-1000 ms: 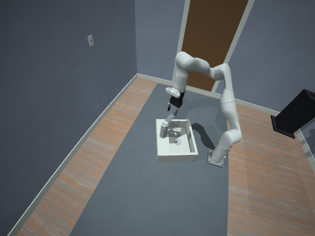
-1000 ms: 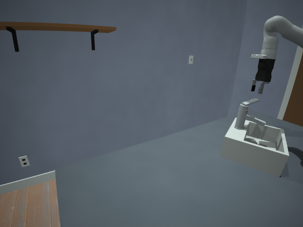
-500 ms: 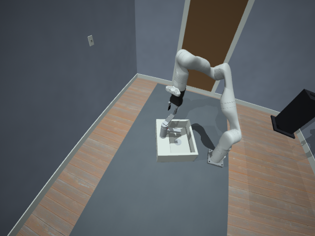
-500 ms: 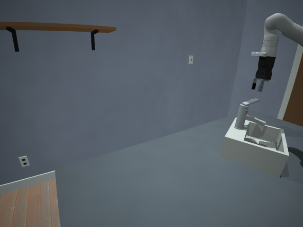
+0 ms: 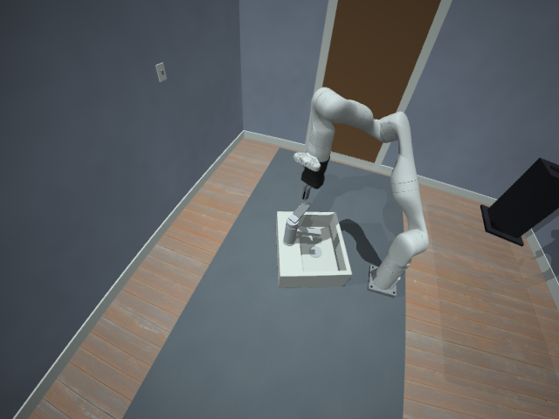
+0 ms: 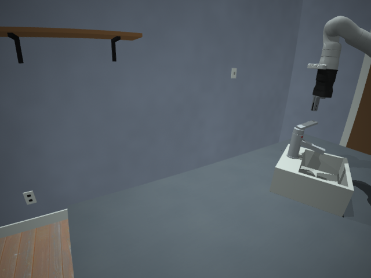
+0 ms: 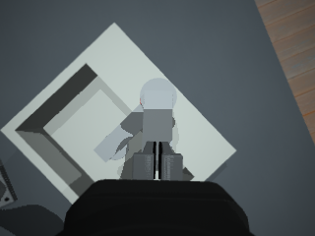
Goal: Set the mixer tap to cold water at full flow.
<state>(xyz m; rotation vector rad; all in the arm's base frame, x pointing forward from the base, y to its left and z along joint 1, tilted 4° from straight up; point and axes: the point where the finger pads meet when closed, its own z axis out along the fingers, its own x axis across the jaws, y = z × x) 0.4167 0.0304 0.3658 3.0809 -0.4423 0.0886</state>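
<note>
The flat lever is 2 cm to the left of my hand and 8 cm below it. From my hand the other things lie so: white basin 9 cm behind, 33 cm below; grey mixer tap 3 cm to the left, 13 cm below.
</note>
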